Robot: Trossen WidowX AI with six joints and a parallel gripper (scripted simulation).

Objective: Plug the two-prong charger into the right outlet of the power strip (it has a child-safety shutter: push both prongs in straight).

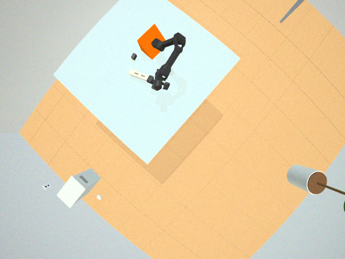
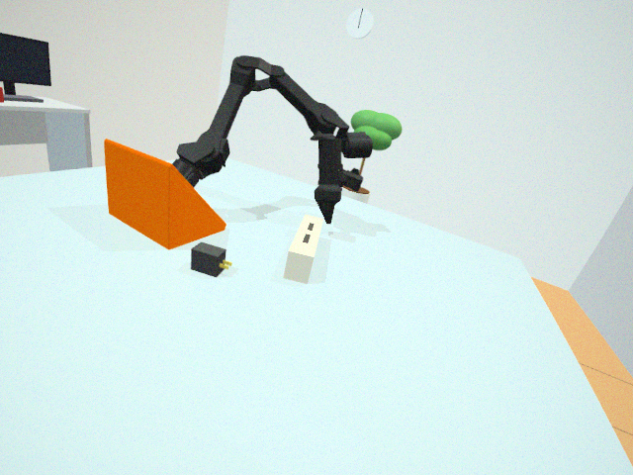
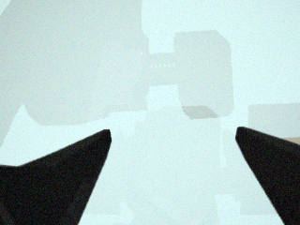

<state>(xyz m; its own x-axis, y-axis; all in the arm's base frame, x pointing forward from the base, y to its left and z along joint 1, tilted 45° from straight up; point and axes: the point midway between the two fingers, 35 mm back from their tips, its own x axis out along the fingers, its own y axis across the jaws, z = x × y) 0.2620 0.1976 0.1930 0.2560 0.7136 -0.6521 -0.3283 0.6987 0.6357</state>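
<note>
My gripper tip is 5 cm past the black two-prong charger, 36 cm to the left of it and 1 cm above it.
</note>
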